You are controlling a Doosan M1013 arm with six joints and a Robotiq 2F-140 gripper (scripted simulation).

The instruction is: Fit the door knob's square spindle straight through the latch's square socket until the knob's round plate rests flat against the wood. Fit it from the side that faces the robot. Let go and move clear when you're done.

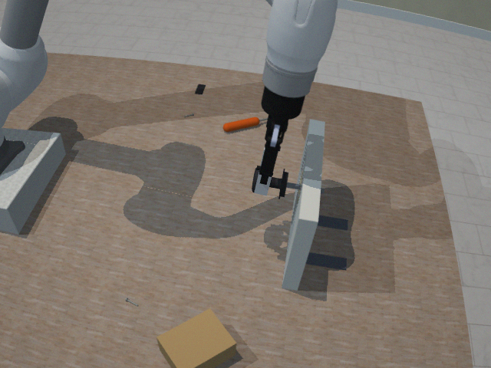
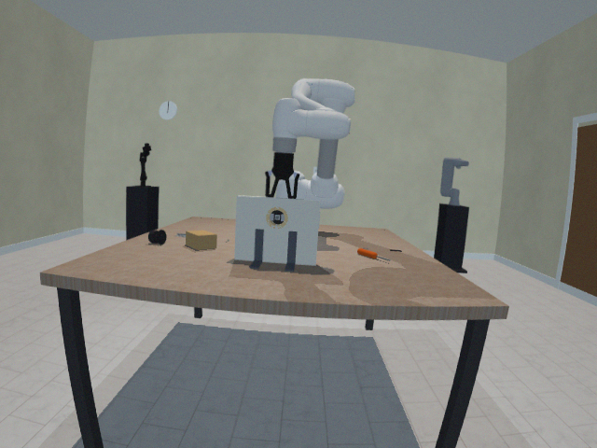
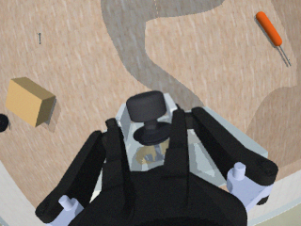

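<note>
My gripper is now 9 cm short of the white door panel and 5 cm above it. Round my hand: tan box 6 cm behind, 34 cm to the right, 16 cm below; then small black piece 29 cm behind, 53 cm to the left, 19 cm below; then small screw 22 cm behind, 27 cm to the right, 19 cm below.
</note>
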